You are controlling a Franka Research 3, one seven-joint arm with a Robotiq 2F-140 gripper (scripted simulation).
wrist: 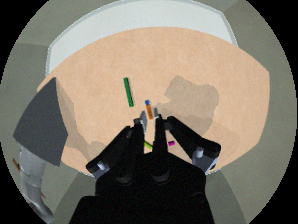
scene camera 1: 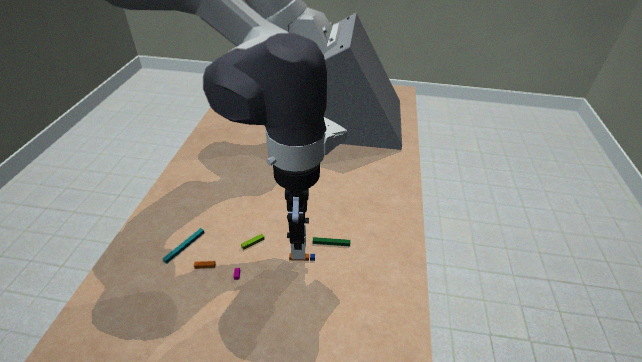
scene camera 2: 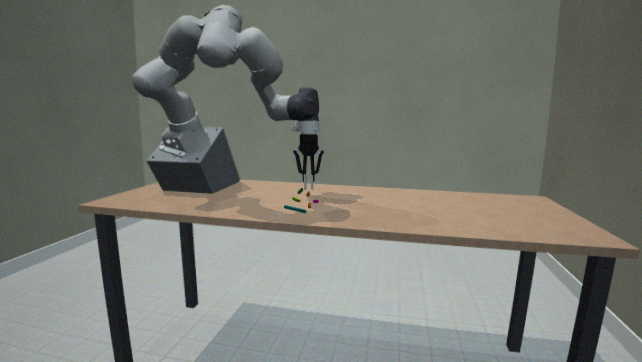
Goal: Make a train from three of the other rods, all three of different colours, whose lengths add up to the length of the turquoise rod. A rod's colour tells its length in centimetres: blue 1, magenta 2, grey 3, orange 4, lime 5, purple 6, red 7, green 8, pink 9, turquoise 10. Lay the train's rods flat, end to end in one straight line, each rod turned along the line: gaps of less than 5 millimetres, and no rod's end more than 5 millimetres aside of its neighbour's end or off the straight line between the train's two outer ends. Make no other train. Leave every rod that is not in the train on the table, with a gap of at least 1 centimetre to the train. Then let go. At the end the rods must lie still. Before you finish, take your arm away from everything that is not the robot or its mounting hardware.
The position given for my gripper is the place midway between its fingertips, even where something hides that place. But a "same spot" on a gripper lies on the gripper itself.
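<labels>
I can see my gripper in scene camera 2 (308,189), and the wrist view and scene camera 1 show it too. On my gripper, (scene camera 1: 296,218) and (wrist: 217,159) are the same spot.
</labels>
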